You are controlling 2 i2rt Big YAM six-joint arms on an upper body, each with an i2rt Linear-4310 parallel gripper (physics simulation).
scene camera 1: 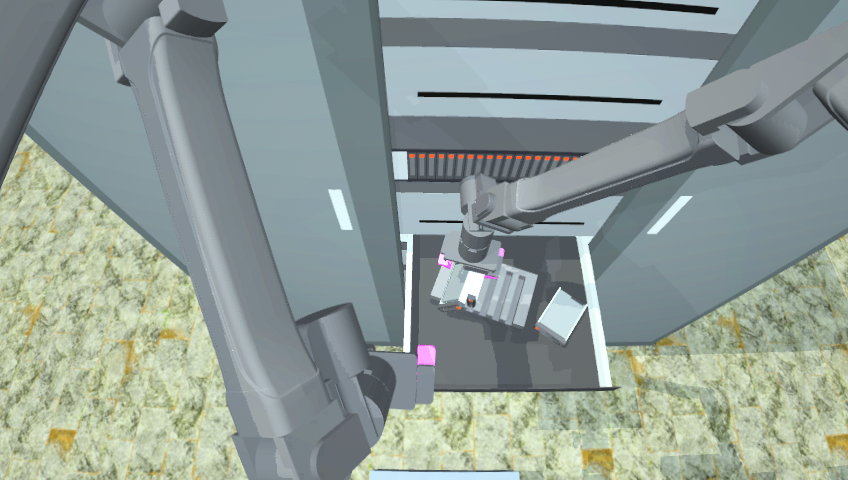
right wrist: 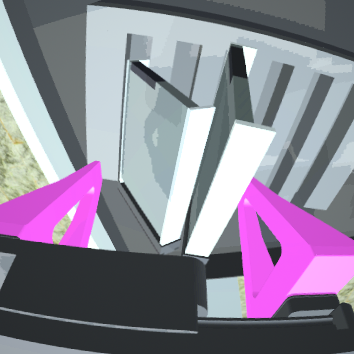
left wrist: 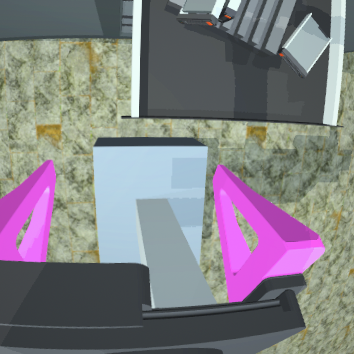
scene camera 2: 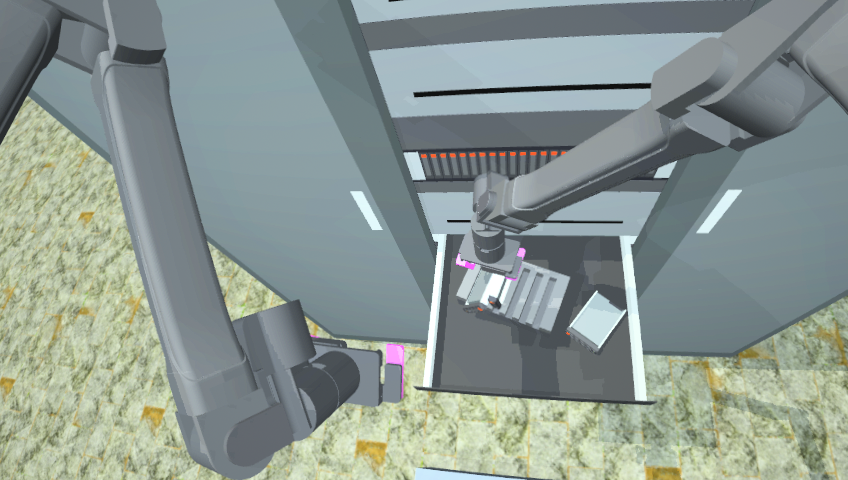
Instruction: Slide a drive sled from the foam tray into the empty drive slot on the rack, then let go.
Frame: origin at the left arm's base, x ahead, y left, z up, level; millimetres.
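Where they show: left gripper, between the fingertips: (scene camera 1: 382,352) (left wrist: 136,169) (scene camera 2: 368,350); right gripper, between the fingertips: (scene camera 1: 467,270) (right wrist: 170,175) (scene camera 2: 491,271).
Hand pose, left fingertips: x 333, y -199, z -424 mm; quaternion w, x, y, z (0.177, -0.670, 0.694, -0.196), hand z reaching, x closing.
After its pixels a point has its place.
My right gripper (scene camera 1: 468,268) {x 573, y -346, z -690 mm} (scene camera 2: 490,267) {x 573, y -346, z -690 mm} (right wrist: 170,175) {x 573, y -346, z -690 mm} is open over the grey slotted foam tray (scene camera 1: 528,310) {x 503, y -482, z -746 mm} (scene camera 2: 557,306) {x 521, y -485, z -746 mm} (right wrist: 105,100) {x 599, y -304, z -746 mm}. In the right wrist view two upright, leaning drive sleds stand between its spread fingers: one sled (right wrist: 155,145) {x 576, y -337, z -716 mm} on the left, another sled (right wrist: 230,185) {x 582, y -376, z -666 mm} with a white edge on the right, near the right finger. A third sled (scene camera 1: 562,315) {x 507, y -575, z -794 mm} (scene camera 2: 596,321) {x 506, y -573, z -794 mm} (left wrist: 307,46) {x 503, y -577, z -794 mm} lies outside the tray. My left gripper (scene camera 2: 354,346) {x 333, y -199, z -424 mm} (left wrist: 136,169) {x 333, y -199, z -424 mm} is open and empty, left of the drawer. The rack's drive row (scene camera 1: 476,165) {x 700, y -349, z -490 mm} (scene camera 2: 493,166) {x 700, y -354, z -499 mm} has orange-tipped drives; my right arm hides part, and no empty slot shows.
The tray and the loose sled are in a pulled-out dark drawer with white side walls (scene camera 1: 596,333) {x 459, y -643, z -777 mm} (scene camera 2: 636,321) {x 501, y -651, z -769 mm} (left wrist: 136,65) {x 428, y -219, z -769 mm}. Large grey cabinet panels (scene camera 1: 267,178) {x 681, y 51, z -510 mm} (scene camera 2: 255,178) {x 681, y 133, z -492 mm} flank the rack. A pale blue box (left wrist: 120,200) {x -100, y -188, z -1507 mm} stands below my left gripper.
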